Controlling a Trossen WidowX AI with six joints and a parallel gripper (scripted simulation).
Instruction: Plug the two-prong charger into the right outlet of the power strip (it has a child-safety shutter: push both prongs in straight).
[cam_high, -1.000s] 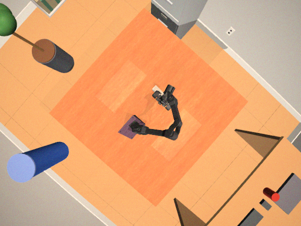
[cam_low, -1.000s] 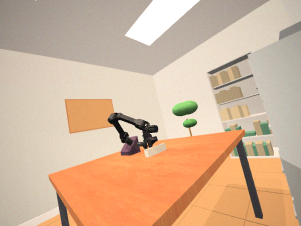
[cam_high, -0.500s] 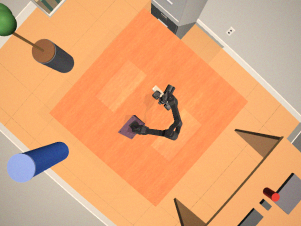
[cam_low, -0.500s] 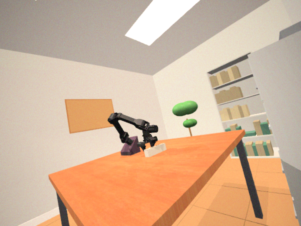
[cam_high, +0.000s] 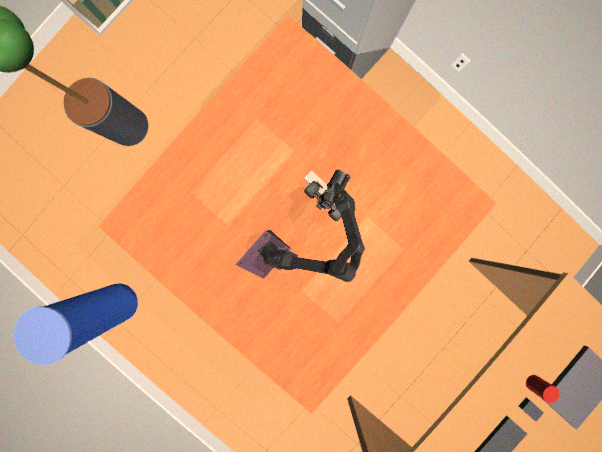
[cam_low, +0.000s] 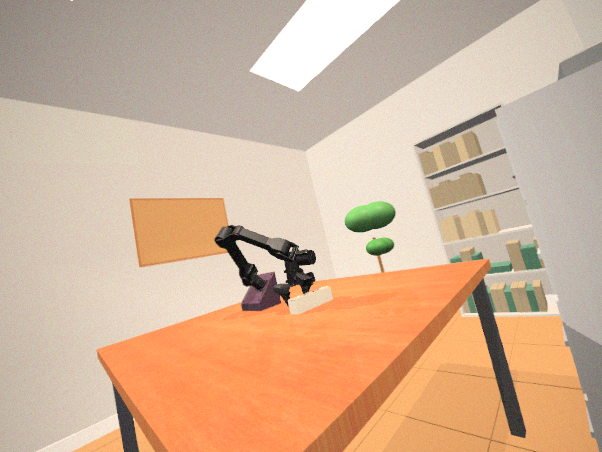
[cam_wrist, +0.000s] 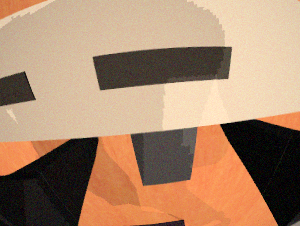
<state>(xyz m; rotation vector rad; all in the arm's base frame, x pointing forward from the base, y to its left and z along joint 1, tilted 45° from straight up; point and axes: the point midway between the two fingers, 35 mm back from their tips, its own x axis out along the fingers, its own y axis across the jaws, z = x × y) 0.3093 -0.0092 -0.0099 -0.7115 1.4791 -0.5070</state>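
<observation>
The two-prong charger lies 2 cm ahead of my gripper tip and 1 cm above it.
</observation>
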